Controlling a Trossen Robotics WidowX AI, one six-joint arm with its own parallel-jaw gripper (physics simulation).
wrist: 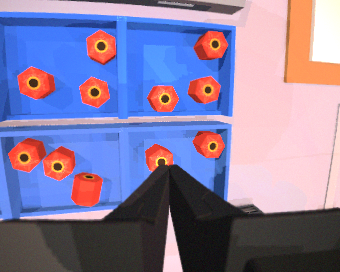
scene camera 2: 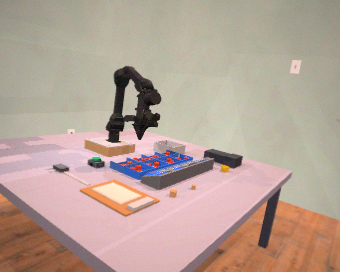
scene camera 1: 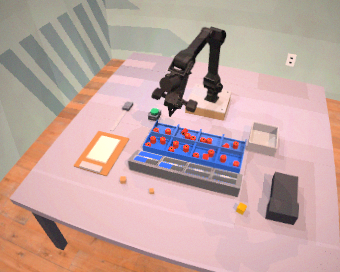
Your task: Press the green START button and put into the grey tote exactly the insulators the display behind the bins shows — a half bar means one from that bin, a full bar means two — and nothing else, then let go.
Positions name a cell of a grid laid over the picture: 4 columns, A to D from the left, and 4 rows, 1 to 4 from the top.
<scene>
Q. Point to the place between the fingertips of the gripper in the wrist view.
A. B3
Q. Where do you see a dark box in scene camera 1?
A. D4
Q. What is the gripper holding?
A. Nothing.
</scene>
